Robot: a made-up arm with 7 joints.
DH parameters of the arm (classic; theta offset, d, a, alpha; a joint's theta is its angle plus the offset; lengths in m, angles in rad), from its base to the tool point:
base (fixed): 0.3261 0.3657 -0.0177 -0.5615
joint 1: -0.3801 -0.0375 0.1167 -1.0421
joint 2: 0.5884 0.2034 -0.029 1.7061
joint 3: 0 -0.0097 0.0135 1.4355
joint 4: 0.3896 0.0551 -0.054 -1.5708
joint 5: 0 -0.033 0.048 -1.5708
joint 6: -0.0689 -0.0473 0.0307 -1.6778
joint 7: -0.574 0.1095 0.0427 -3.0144
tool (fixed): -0.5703 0.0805 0 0
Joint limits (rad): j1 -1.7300..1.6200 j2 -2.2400..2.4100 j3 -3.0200..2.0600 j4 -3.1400..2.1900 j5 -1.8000..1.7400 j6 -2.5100..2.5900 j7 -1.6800..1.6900
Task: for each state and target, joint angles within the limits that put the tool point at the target. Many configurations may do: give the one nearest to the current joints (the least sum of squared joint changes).
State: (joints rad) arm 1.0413 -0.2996 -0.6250 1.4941 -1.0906 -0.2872 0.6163
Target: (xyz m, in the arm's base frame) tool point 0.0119 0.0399 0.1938
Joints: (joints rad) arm 1.1238 -0.4791 -0.2453 1.4869 -1.5057 -0.2070 0.7478
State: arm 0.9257 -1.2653 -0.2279 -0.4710 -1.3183 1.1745 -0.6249
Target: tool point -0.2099 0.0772 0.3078
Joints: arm 0.9859 -0.6711 -0.8087 -0.9853 -1.5048 1.3588 -0.5654
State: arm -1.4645 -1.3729 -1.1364 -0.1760 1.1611 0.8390 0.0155
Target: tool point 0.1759 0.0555 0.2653
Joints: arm -0.5547 -1.0122 -1.4064 -0.1136 0.6173 1.1256 0.3001
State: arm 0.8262 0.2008 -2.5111 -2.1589 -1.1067 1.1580 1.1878
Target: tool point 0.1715 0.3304 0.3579
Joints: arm 0.2792 0.6047 -2.9549 -1.9646 -1.3160 1.2792 1.1486
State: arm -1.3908 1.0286 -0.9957 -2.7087 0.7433 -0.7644 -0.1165
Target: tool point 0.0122 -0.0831 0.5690
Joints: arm -1.7300 1.6634 -0.3885 -3.0425 0.1561 -0.7750 -0.2667
